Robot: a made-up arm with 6 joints. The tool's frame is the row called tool. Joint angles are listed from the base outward.
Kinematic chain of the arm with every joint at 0, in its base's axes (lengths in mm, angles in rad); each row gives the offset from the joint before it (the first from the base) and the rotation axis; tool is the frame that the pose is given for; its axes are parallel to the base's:
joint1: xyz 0 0 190 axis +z
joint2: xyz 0 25 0 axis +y
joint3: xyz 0 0 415 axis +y
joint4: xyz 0 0 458 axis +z
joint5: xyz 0 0 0 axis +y
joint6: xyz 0 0 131 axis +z
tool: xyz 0 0 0
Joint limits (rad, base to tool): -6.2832..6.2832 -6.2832..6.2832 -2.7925..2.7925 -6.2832..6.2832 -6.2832..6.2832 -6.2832..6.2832
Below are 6 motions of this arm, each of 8 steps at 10 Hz.
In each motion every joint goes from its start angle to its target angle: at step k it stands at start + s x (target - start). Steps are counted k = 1, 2, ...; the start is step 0. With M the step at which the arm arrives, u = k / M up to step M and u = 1 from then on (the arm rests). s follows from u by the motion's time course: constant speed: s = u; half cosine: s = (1 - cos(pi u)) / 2; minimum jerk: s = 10 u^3 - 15 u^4 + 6 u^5.
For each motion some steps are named. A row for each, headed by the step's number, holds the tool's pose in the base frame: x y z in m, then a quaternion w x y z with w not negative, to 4 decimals.
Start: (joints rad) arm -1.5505 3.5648 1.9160 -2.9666 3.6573 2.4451
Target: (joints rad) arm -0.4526 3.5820 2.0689 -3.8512 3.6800 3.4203
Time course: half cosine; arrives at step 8
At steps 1, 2, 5, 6, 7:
1: 0.0110 0.3731 0.0982 0.2760 0.2619 0.7489 -0.5425
2: -0.0385 0.3657 0.1029 0.3380 0.3029 0.7375 -0.5002
5: -0.2458 0.2444 0.1190 0.5188 0.5008 0.6617 -0.2055
6: -0.2869 0.1878 0.1217 0.5269 0.5558 0.6335 -0.1103
7: -0.3079 0.1467 0.1230 0.5214 0.5913 0.6132 -0.0493

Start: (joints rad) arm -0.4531 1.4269 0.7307 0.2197 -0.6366 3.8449
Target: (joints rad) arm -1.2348 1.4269 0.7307 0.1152 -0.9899 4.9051
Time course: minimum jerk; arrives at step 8
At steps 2, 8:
2: 0.7974 -0.4622 0.0057 0.1179 -0.4612 0.4998 -0.7236
8: 0.3125 -0.8571 0.0467 0.2175 0.0180 0.5530 -0.8041

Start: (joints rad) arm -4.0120 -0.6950 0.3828 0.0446 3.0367 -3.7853
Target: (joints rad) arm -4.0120 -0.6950 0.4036 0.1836 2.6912 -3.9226
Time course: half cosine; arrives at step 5
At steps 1, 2, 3, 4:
1: 0.2049 -0.2835 0.8268 0.1587 -0.0752 -0.9721 -0.1554
2: 0.1962 -0.2757 0.8325 0.1843 -0.0402 -0.9644 -0.1852
3: 0.1851 -0.2673 0.8405 0.2156 0.0027 -0.9511 -0.2213
4: 0.1760 -0.2616 0.8477 0.2406 0.0369 -0.9372 -0.2497

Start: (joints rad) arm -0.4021 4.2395 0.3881 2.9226 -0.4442 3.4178
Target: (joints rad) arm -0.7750 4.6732 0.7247 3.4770 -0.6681 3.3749
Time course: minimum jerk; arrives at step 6
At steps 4, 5, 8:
4: -0.6353 0.5857 0.4829 0.9631 -0.1672 -0.1507 -0.1473
5: -0.5530 0.5965 0.5712 0.9748 -0.1572 -0.0560 -0.1479
8: -0.5356 0.5969 0.5881 0.9763 -0.1541 -0.0370 -0.1475

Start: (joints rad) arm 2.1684 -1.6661 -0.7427 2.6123 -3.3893 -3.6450
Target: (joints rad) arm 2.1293 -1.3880 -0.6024 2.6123 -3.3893 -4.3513
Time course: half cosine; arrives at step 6
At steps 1, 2, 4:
1: 0.3145 -0.5382 -0.1006 0.4014 -0.4418 0.1633 0.7855
2: 0.3218 -0.5573 -0.0629 0.4421 -0.4812 0.1503 0.7419
4: 0.3339 -0.5995 0.0472 0.5287 -0.5834 0.0928 0.6095

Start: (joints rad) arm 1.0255 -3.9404 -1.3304 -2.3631 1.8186 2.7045
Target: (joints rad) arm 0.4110 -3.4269 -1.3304 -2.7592 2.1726 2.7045
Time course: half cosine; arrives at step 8
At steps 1, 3, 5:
1: 0.3805 0.4793 0.1909 0.8065 0.5157 -0.0287 0.2878
3: 0.4325 0.4041 0.1073 0.8609 0.4670 -0.0898 0.1810
5: 0.4676 0.2830 -0.0058 0.9102 0.3783 -0.1642 0.0385

